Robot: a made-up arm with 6 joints.
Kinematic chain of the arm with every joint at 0, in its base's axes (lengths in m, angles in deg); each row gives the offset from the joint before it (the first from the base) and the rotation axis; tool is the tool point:
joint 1: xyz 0 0 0.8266 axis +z
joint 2: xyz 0.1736 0 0 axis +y
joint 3: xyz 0 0 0.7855 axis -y
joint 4: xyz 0 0 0.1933 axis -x
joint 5: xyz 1.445 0 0 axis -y
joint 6: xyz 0.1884 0 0 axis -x
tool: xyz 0 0 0
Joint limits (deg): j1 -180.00..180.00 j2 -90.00..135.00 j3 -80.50..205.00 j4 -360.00..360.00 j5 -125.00..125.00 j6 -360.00..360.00
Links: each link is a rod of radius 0.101 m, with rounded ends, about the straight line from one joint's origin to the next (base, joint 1, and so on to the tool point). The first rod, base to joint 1, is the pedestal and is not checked.
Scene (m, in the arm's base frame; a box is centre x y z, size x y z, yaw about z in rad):
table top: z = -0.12
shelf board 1: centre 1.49 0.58 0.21 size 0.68 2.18 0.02 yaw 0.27
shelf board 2: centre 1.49 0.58 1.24 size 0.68 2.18 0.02 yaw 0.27
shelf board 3: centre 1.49 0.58 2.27 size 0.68 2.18 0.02 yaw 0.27
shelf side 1: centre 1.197 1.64 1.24 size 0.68 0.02 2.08 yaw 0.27
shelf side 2: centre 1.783 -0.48 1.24 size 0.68 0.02 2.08 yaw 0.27
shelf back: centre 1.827 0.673 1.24 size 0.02 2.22 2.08 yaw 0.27
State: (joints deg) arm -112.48 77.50 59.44 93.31 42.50 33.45
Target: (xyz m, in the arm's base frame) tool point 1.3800 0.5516 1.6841
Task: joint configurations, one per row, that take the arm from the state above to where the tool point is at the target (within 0.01 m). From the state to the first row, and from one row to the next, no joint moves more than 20 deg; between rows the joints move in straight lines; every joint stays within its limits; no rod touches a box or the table.
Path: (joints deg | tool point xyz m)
1: -100.37 60.51 54.51 93.01 58.32 29.71 | -0.2767 -2.4016 1.2358
2: -88.26 43.52 49.58 92.72 74.14 25.97 | 0.2472 -2.1766 1.7378
3: -76.15 26.53 44.65 92.42 89.97 22.22 | 0.6233 -1.7417 2.1550
4: -64.04 9.54 39.72 92.12 105.79 18.48 | 0.7822 -1.1927 2.4632
5: -51.92 -7.45 34.79 91.83 121.61 14.74 | 0.7072 -0.6425 2.6498
6: -35.28 -17.82 15.98 96.07 115.42 19.42 | 0.8890 -0.4217 2.4790
7: -18.63 -28.19 -2.83 100.32 109.23 24.09 | 0.9875 -0.1482 2.2571
8: -1.98 -38.56 -21.64 104.57 103.04 28.77 | 0.9885 0.1436 1.9898
9: 14.67 -48.94 -40.45 108.81 96.85 33.45 | 0.8922 0.4166 1.6841
10: 14.73 -30.94 -27.82 106.15 89.22 33.45 | 1.1218 0.4820 1.7198
11: 14.78 -12.93 -15.18 103.48 81.60 33.45 | 1.3801 0.5516 1.6841

